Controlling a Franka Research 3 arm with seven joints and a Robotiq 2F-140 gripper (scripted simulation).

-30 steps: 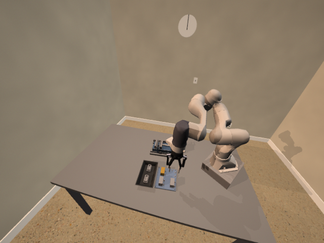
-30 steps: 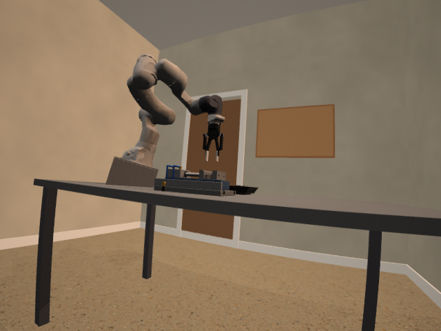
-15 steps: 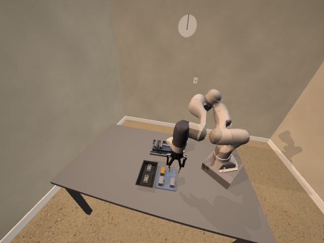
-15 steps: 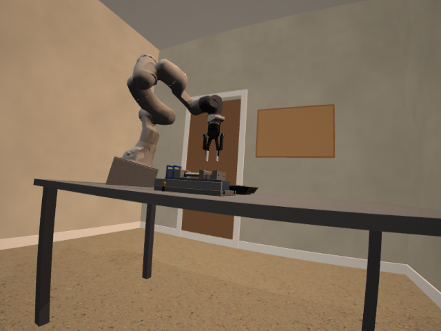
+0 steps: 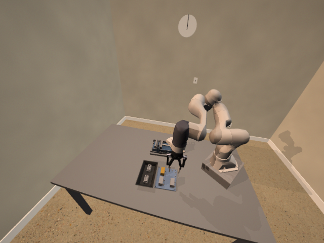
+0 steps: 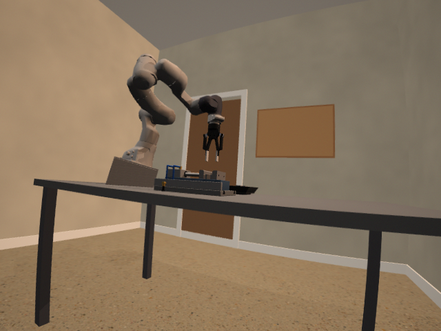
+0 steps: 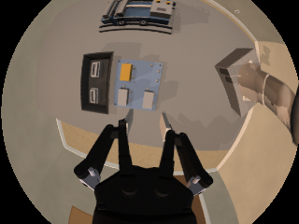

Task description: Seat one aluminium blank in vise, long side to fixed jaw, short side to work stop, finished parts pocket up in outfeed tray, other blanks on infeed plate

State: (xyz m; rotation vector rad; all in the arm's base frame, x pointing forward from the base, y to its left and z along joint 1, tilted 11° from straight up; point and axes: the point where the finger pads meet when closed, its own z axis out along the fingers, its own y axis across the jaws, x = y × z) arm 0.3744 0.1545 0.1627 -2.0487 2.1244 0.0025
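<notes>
My hand is 19 cm above the brass blank, 9 cm to the left of it and 9 cm short of it. Also, from my hand: vise 37 cm to the right, 17 cm below, 9 cm ahead.
</notes>
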